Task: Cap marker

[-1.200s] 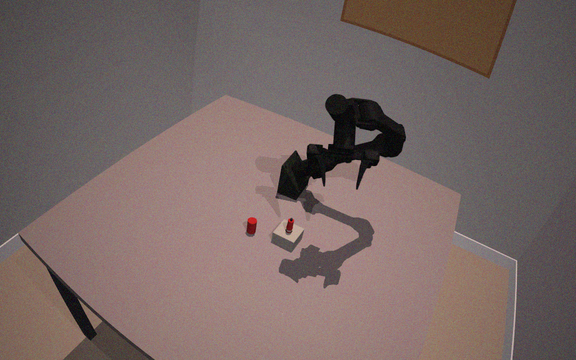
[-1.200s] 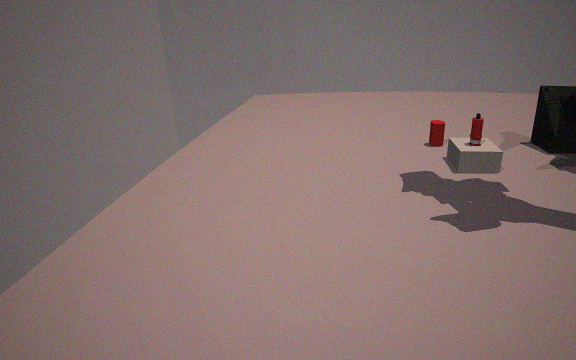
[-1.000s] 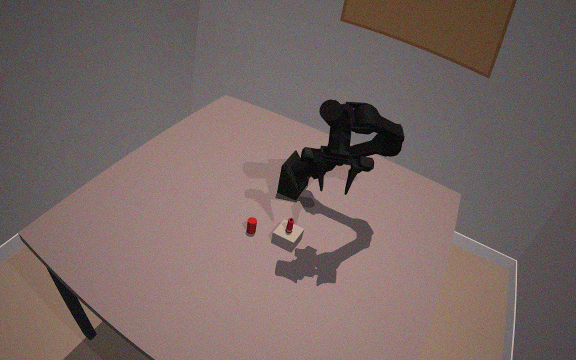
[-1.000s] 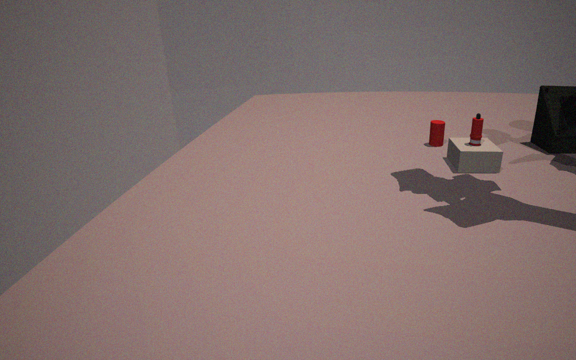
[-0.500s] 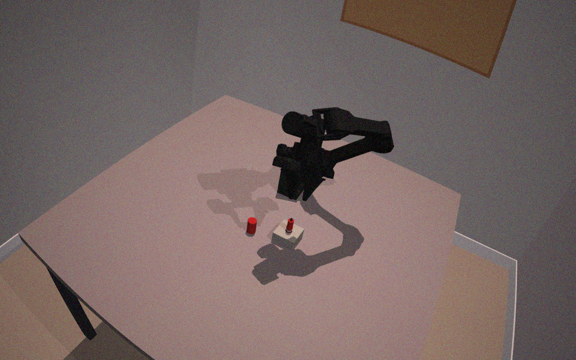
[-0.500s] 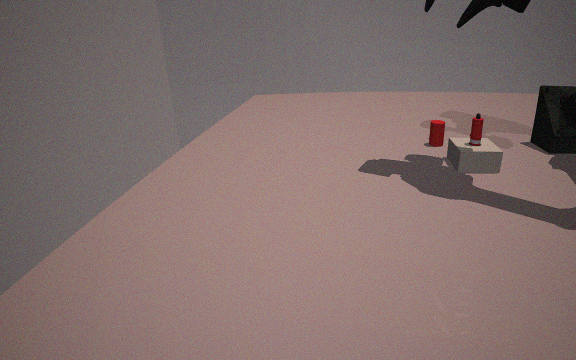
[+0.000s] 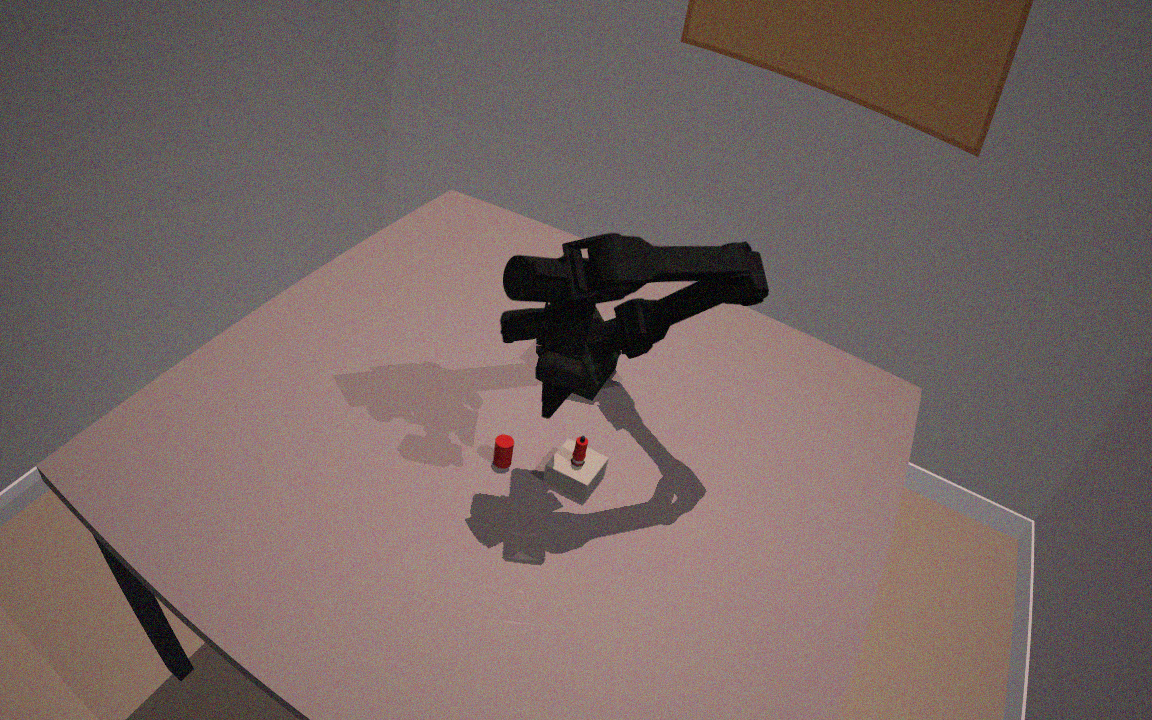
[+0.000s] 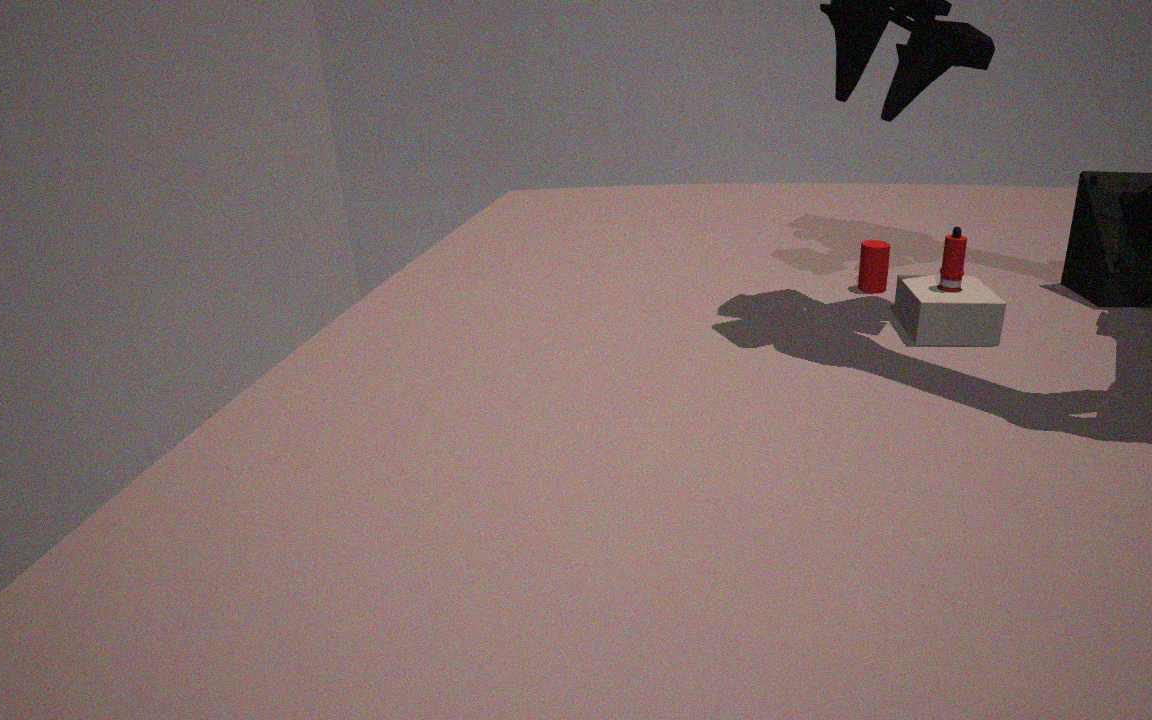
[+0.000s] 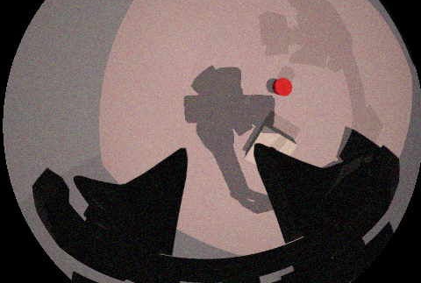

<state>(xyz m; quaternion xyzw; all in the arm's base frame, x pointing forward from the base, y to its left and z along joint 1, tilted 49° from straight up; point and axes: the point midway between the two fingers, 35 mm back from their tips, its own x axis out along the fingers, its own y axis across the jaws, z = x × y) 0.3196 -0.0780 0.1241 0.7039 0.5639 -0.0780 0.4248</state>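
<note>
Right now my gripper tip is 40 mm past the red cap, 70 mm to the left of it and 160 mm above it. Round my gripper tip: holder block (80 mm behind, 40 mm to the left, 170 mm below); red marker (80 mm behind, 40 mm to the left, 120 mm below).
</note>
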